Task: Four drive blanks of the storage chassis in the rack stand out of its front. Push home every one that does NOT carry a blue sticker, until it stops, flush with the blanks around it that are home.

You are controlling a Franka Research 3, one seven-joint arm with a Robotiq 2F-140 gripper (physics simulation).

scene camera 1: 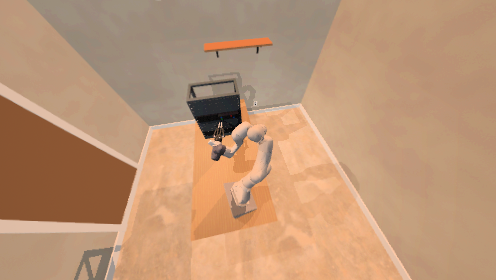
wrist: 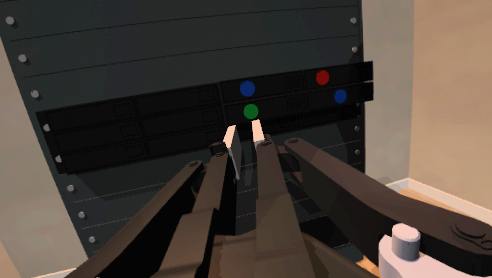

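Note:
The storage chassis (wrist: 90, 127) is a dark band of drive blanks in three rows across the rack (scene camera 1: 215, 107) (wrist: 200, 30). In the wrist view four blanks stand out at its right: upper inner with a blue sticker (wrist: 247, 88), upper outer with a red sticker (wrist: 322, 77), middle inner with a green sticker (wrist: 251, 111), middle outer with a blue sticker (wrist: 340, 96). The left blanks look flush. My gripper (scene camera 1: 220, 124) (wrist: 246, 135) is shut on nothing, with a narrow gap between its pale fingertips, which show just below the green sticker. The fingers partly hide the bottom row.
Plain dark panels with screws lie above and below the chassis. An orange shelf (scene camera 1: 238, 45) is on the wall above the rack. The arm's base plate (scene camera 1: 243, 212) is on the wood-coloured mat (scene camera 1: 210, 220) in front of the rack. Walls stand on both sides.

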